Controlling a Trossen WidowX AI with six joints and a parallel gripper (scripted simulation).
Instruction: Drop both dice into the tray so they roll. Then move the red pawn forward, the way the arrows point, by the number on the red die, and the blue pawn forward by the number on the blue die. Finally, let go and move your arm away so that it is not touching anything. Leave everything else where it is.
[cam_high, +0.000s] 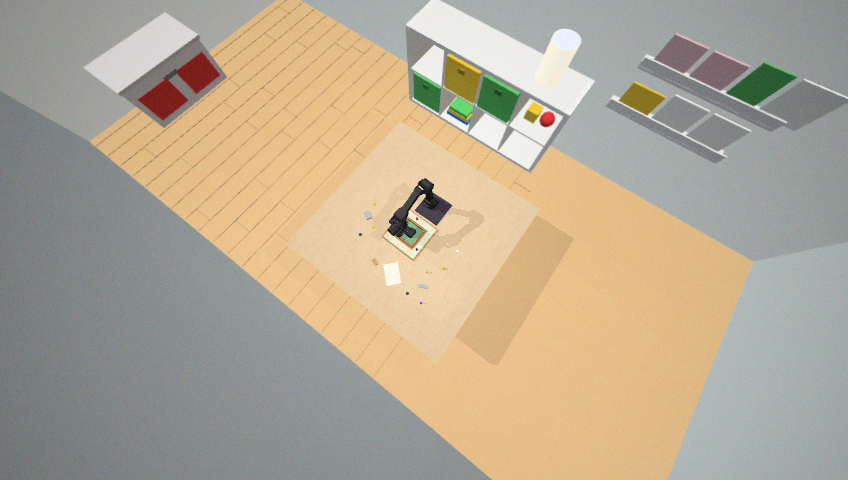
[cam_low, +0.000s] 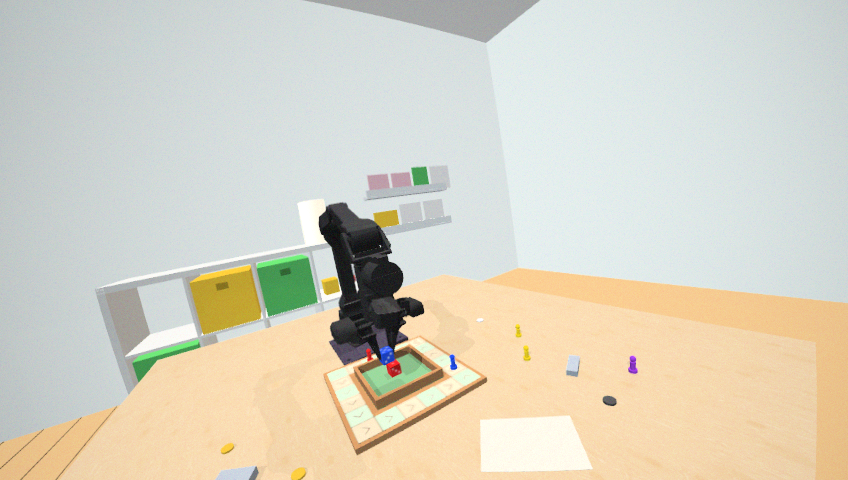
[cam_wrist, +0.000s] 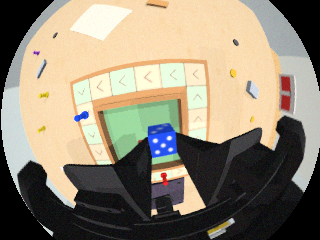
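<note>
The red pawn lies 140 mm behind my gripper tip, 60 mm below it and 30 mm to the left of it. The rest, counted from my gripper tip: green tray: 80 mm below, 30 mm to the left, 30 mm behind; white sheet: 280 mm ahead, 90 mm below, 60 mm to the left; blue pawn: 130 mm to the left, 60 mm below, 60 mm ahead.
</note>
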